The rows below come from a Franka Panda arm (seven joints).
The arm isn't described. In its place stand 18 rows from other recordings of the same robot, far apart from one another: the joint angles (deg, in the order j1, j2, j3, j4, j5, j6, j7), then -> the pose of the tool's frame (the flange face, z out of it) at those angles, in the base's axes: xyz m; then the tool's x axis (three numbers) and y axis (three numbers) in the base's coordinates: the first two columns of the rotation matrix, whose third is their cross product.
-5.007, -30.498, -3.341, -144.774, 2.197, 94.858, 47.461 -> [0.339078, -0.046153, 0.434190, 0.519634, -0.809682, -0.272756, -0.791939, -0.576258, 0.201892]
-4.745, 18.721, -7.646, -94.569, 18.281, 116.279, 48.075 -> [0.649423, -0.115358, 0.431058, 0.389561, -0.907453, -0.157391, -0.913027, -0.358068, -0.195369]
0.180, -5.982, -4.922, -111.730, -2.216, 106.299, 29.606 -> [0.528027, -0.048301, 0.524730, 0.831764, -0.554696, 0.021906, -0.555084, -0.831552, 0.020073]
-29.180, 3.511, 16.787, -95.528, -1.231, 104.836, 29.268 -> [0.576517, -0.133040, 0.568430, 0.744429, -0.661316, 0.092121, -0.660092, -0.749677, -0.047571]
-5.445, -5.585, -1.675, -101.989, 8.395, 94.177, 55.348 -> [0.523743, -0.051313, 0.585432, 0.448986, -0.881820, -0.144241, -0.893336, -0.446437, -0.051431]
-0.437, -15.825, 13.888, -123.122, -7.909, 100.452, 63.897 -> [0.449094, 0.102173, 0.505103, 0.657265, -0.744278, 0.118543, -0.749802, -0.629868, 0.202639]
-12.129, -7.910, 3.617, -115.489, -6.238, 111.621, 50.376 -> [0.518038, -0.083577, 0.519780, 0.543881, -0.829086, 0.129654, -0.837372, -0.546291, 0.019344]
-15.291, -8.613, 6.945, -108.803, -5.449, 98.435, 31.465 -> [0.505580, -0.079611, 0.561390, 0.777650, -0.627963, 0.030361, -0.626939, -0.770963, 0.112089]
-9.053, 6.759, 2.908, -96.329, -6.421, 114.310, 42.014 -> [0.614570, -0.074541, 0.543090, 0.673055, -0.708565, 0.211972, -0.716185, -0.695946, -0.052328]
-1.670, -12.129, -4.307, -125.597, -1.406, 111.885, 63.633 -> [0.481511, -0.053450, 0.472337, 0.358943, -0.933337, -0.006482, -0.932919, -0.358978, 0.028217]
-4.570, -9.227, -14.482, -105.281, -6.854, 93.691, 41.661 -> [0.471787, -0.184794, 0.586629, 0.502410, -0.864449, 0.017672, -0.861900, -0.499096, 0.089621]
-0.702, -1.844, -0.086, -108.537, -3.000, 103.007, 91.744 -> [0.544664, -0.011919, 0.507887, -0.029072, -0.998223, 0.052024, -0.997488, 0.032336, 0.063029]
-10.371, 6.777, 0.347, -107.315, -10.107, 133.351, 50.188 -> [0.611870, -0.111390, 0.483880, 0.528378, -0.783287, 0.327534, -0.791468, -0.594044, -0.143842]
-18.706, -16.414, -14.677, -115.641, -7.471, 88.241, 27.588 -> [0.362115, -0.269230, 0.552830, 0.493033, -0.857006, -0.149862, -0.846988, -0.512177, 0.142432]
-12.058, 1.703, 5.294, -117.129, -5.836, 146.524, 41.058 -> [0.591605, -0.069124, 0.479665, 0.623814, -0.668732, 0.404541, -0.634300, -0.735585, -0.237860]
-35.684, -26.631, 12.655, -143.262, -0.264, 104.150, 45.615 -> [0.346310, -0.146910, 0.426499, 0.323257, -0.942570, -0.084063, -0.913546, -0.334004, 0.232109]
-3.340, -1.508, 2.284, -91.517, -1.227, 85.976, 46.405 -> [0.538300, -0.012046, 0.620594, 0.674360, -0.737699, -0.032232, -0.735006, -0.674799, 0.066427]
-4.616, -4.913, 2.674, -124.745, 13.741, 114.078, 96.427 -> [0.507224, -0.002246, 0.421592, -0.260562, -0.946863, -0.188570, -0.962133, 0.238470, 0.132028]
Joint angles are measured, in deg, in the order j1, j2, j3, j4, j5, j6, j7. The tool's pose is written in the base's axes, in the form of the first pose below.
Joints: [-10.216 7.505 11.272 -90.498 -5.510 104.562 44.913]
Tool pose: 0.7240 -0.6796 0.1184 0.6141; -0.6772 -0.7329 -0.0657 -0.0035; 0.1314 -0.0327 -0.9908 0.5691; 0 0 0 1
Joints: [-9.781 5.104 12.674 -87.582 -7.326 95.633 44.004]
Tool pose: 0.7552 -0.6529 0.0592 0.5907; -0.6457 -0.7564 -0.1047 0.0116; 0.1132 0.0409 -0.9927 0.6043; 0 0 0 1
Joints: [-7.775 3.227 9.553 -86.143 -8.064 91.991 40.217]
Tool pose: 0.7809 -0.6226 0.0504 0.5760; -0.6130 -0.7794 -0.1295 0.0004; 0.1199 0.0702 -0.9903 0.6290; 0 0 0 1
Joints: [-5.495 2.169 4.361 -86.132 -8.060 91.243 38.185]
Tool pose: 0.7701 -0.6360 0.0484 0.5687; -0.6255 -0.7679 -0.1383 -0.0269; 0.1251 0.0762 -0.9892 0.6382; 0 0 0 1
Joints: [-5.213 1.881 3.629 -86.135 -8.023 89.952 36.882]
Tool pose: 0.7797 -0.6254 0.0297 0.5646; -0.6164 -0.7752 -0.1384 -0.0312; 0.1096 0.0896 -0.9899 0.6390; 0 0 0 1
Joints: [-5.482 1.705 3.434 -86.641 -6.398 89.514 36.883]
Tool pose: 0.7759 -0.6307 0.0163 0.5626; -0.6255 -0.7724 -0.1103 -0.0327; 0.0822 0.0754 -0.9938 0.6354; 0 0 0 1
